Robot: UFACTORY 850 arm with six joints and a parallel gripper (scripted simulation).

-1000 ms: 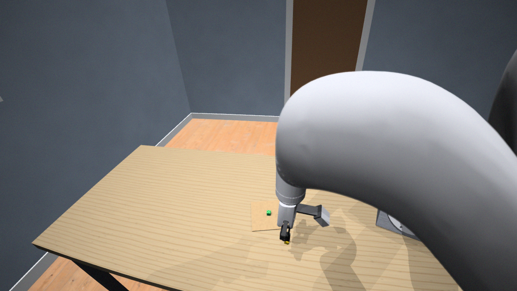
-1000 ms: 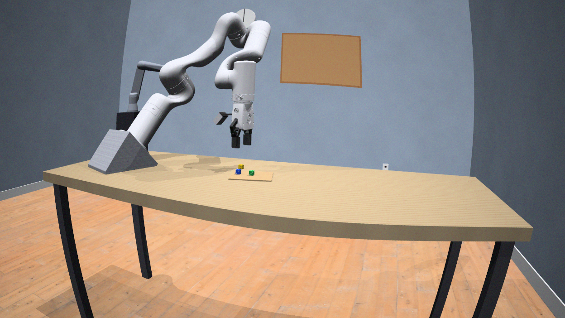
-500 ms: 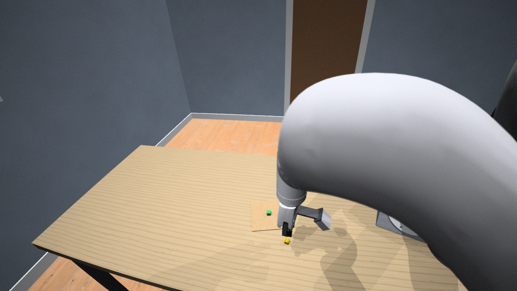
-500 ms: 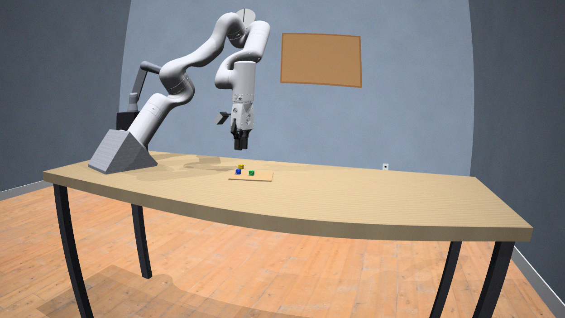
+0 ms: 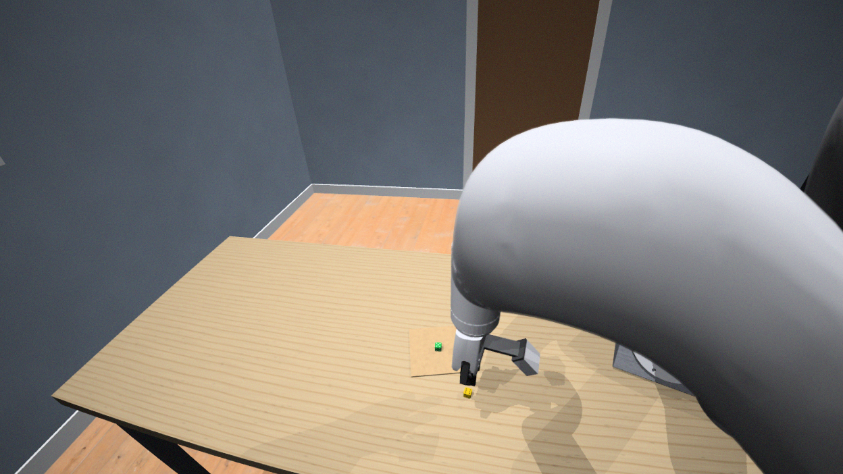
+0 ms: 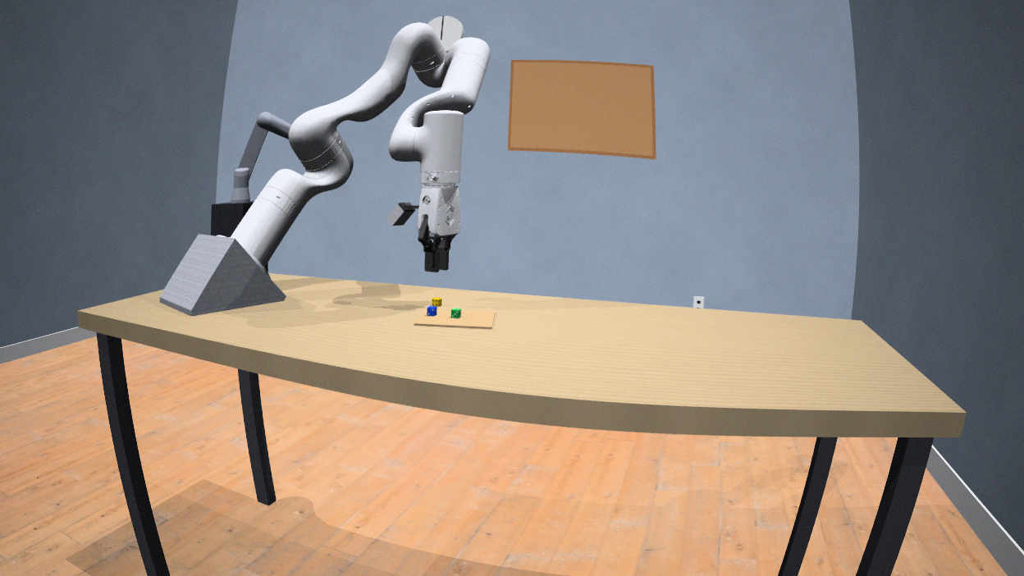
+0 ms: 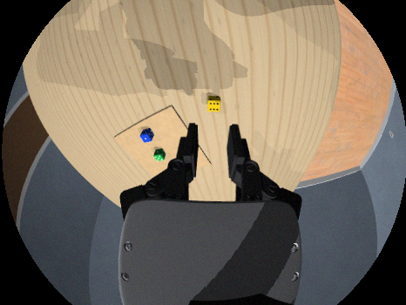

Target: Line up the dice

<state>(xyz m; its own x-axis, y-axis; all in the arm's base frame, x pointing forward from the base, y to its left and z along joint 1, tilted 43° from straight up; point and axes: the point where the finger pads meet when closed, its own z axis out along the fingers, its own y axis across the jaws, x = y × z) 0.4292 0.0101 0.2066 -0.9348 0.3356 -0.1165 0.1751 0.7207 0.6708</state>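
My gripper is now 8 cm above the yellow die. Round my hand: blue die 11 cm to the right, 8 cm below, 3 cm ahead; tan mat 11 cm to the right, 9 cm below, 8 cm ahead; green die 11 cm to the right, 8 cm below, 8 cm ahead.
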